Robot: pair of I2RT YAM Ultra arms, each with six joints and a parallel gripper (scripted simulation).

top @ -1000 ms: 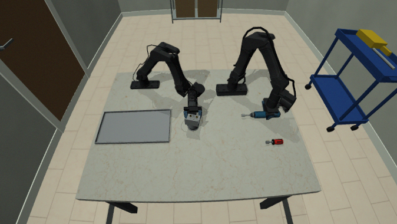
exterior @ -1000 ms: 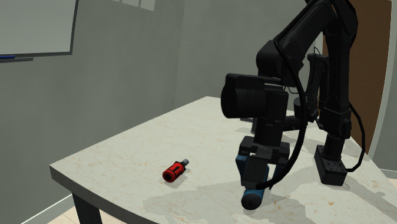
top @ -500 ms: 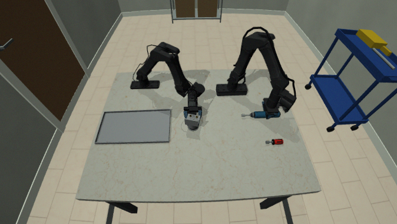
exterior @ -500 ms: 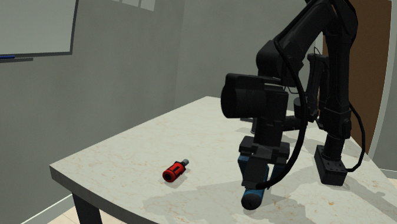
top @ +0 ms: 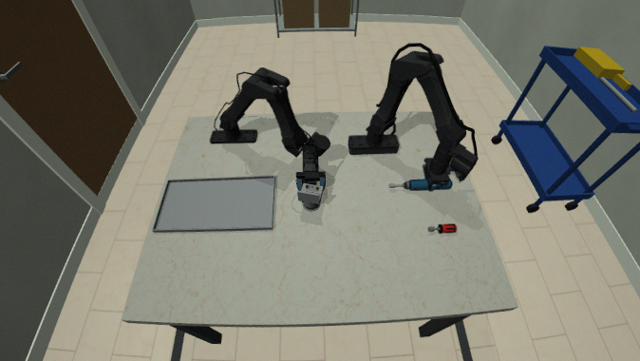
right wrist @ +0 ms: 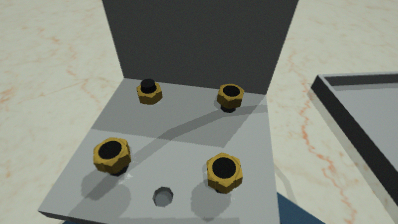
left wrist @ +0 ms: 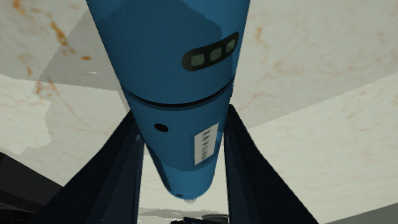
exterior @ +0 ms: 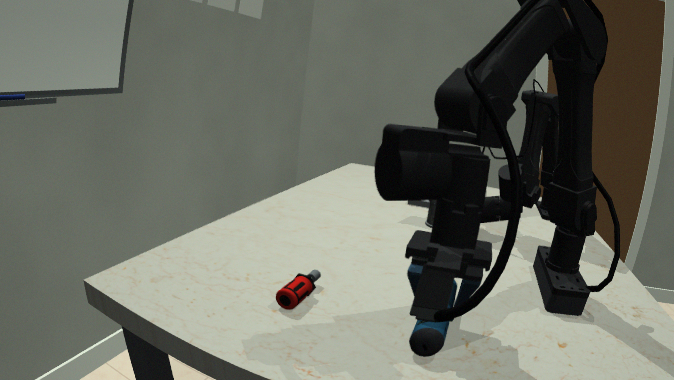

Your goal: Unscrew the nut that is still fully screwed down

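My right hand is 10 mm below the joint module. Also, from my right hand: grey bracket: 50 mm above; red-handled hand driver: 70 mm ahead, 450 mm to the left, 10 mm below; shallow grey tray: 40 mm ahead, 340 mm to the right, 20 mm below.
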